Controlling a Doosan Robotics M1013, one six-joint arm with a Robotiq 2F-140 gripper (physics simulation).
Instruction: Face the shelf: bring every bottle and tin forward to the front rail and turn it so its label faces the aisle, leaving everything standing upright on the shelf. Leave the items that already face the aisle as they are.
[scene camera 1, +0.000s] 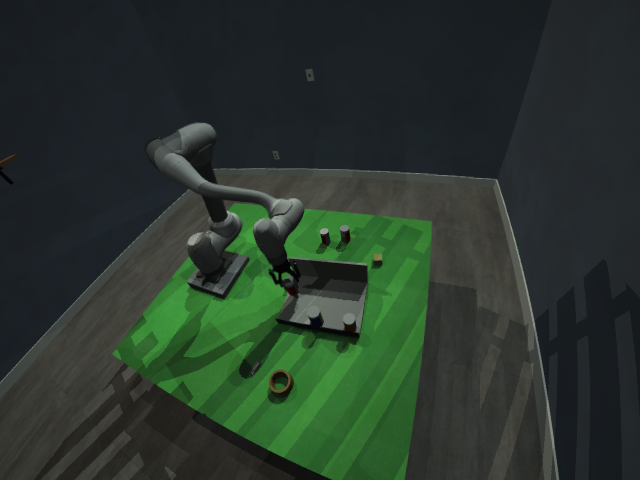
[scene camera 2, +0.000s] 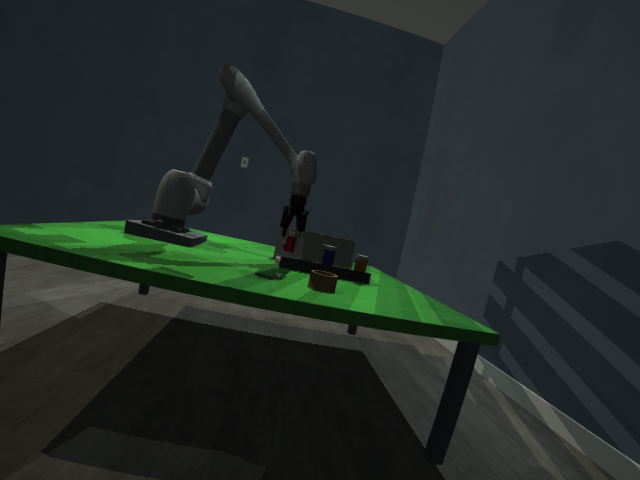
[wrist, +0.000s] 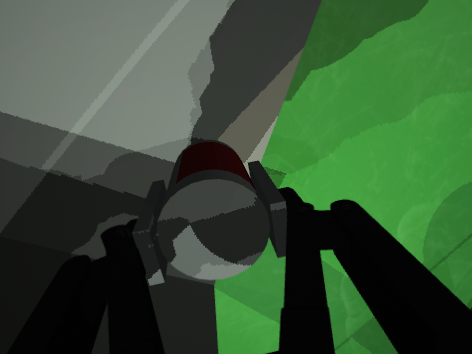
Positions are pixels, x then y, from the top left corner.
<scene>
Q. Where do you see a grey shelf tray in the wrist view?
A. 104, 104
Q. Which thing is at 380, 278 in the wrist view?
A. The gripper.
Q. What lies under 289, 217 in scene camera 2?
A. The gripper.
</scene>
